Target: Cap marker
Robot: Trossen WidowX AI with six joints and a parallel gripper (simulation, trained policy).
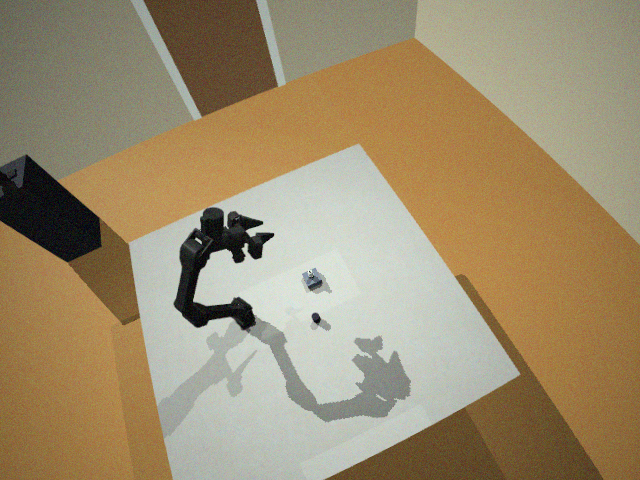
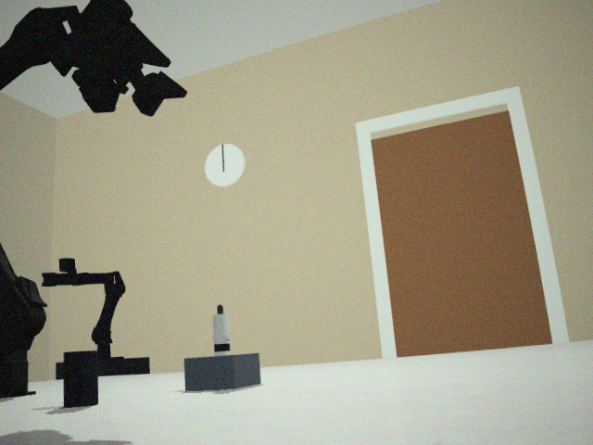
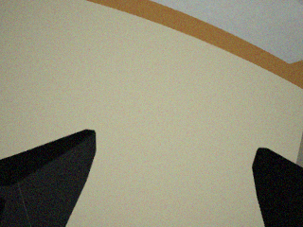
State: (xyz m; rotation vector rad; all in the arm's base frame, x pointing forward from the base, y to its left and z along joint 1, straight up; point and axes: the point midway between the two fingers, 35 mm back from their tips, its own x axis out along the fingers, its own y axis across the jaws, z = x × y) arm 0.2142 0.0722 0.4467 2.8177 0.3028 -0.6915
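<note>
Right now the dark cap is 410 mm below my gripper tip, 200 mm to the right of it and 20 mm ahead of it. Also, from my gripper tip: white marker 360 mm below, 80 mm ahead, 30 mm to the right; grey holder block 410 mm below, 80 mm ahead, 30 mm to the right.
</note>
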